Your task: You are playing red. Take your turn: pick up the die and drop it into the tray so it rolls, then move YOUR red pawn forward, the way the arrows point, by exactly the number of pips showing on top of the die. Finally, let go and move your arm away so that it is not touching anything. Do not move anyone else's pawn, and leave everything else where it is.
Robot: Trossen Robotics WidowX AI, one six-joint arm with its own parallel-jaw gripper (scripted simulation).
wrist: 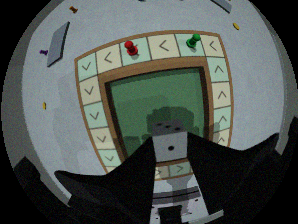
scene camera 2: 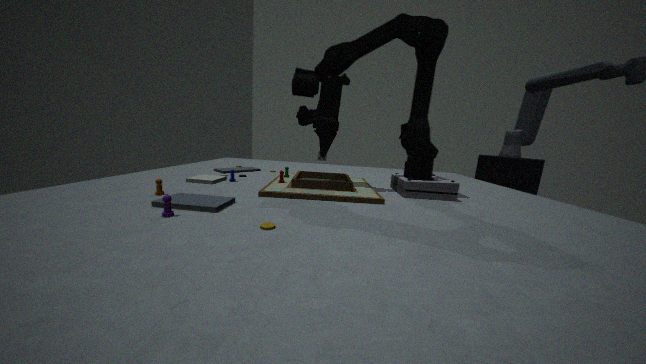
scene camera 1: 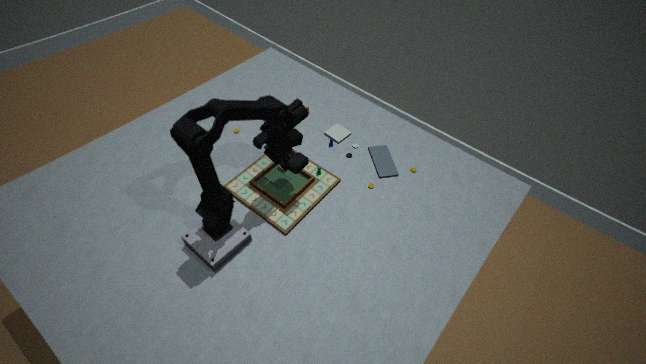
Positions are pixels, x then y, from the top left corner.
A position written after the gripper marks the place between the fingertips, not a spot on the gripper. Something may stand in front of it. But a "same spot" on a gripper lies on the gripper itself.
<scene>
The gripper shows in the wrist view, in scene camera 2 and in scene camera 1 (282, 168). One and the same spot on the gripper: (scene camera 2: 326, 136) is (wrist: 144, 206).
</scene>
